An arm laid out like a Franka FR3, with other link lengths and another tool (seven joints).
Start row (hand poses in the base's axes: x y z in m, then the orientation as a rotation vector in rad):
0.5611 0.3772 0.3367 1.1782 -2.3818 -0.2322
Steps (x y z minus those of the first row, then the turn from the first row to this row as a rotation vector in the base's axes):
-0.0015 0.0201 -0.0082 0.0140 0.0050 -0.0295
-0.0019 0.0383 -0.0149 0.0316 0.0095 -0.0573
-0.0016 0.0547 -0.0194 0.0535 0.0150 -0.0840
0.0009 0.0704 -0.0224 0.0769 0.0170 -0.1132
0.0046 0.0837 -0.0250 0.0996 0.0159 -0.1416
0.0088 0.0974 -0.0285 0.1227 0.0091 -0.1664
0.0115 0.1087 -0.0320 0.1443 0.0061 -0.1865
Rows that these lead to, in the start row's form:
0.5596 0.3973 0.3285 1.1481 -2.3983 -0.2616
0.5592 0.4155 0.3218 1.1215 -2.4141 -0.2946
0.5595 0.4319 0.3173 1.0973 -2.4284 -0.3330
0.5620 0.4476 0.3143 1.0716 -2.4469 -0.3724
0.5657 0.4609 0.3117 1.0473 -2.4670 -0.4093
0.5699 0.4746 0.3082 1.0290 -2.4898 -0.4428
0.5726 0.4859 0.3047 1.0142 -2.5059 -0.4750

